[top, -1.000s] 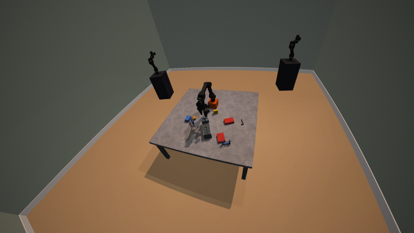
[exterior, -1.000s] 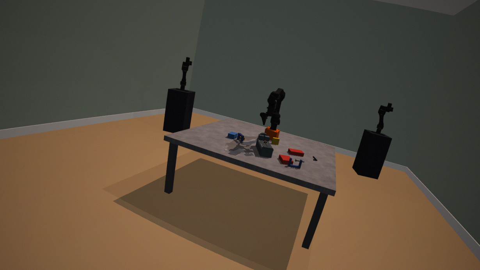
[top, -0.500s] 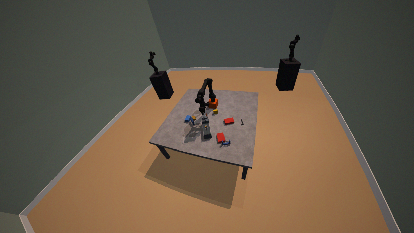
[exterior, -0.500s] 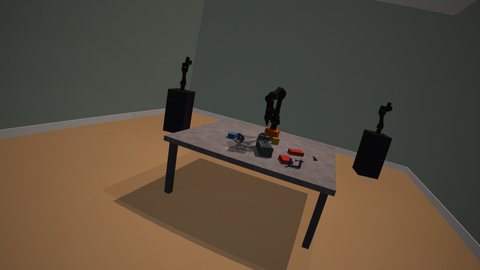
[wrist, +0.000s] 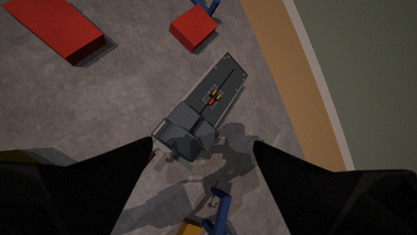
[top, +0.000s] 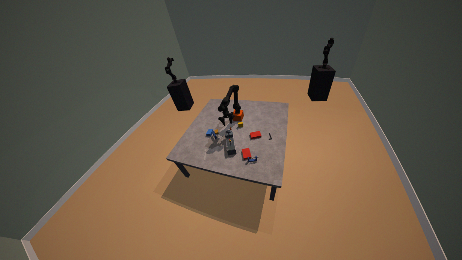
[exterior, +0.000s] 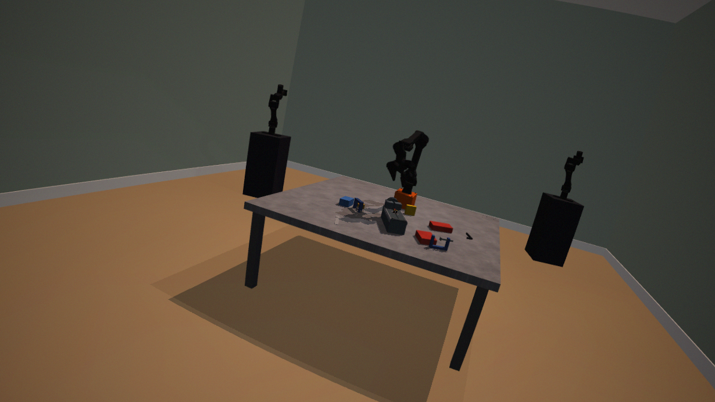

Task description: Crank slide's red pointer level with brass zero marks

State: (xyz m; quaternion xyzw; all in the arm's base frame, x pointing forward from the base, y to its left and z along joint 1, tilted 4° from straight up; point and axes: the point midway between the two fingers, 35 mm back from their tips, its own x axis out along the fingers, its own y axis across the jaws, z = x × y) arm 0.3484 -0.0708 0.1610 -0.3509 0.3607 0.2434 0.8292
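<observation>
Right now the brown crank handle is 110 mm below my gripper tip and 60 mm behind it. Round my gripper tip: yellow cube 200 mm behind, 180 mm below, 110 mm to the left; then red pointer 130 mm below, 100 mm ahead, 10 mm to the left; then blue block 280 mm to the right, 190 mm below, 80 mm behind.
</observation>
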